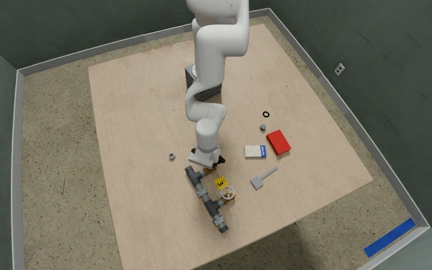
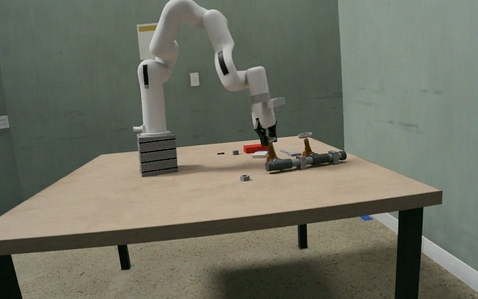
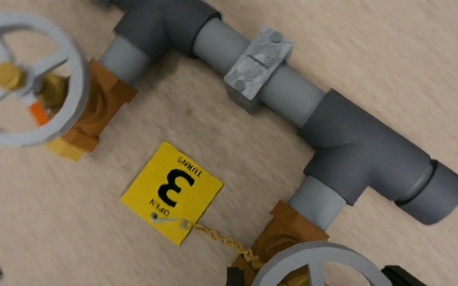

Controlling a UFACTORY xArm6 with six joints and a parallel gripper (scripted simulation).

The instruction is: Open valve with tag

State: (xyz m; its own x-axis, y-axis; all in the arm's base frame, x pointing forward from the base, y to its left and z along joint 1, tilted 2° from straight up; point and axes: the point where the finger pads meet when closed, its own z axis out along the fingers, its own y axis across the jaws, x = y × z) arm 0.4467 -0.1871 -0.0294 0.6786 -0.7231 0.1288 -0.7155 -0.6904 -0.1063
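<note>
The yellow tag lies 11 cm below my hand, 9 cm ahead of it and 4 cm to the left of it. From my hand the other things lie so: grey scraper: 22 cm to the left, 16 cm ahead, 11 cm below; then white card: 26 cm to the left, 10 cm below, 3 cm ahead; then red block: 39 cm to the left, 10 cm below, 4 cm ahead.
</note>
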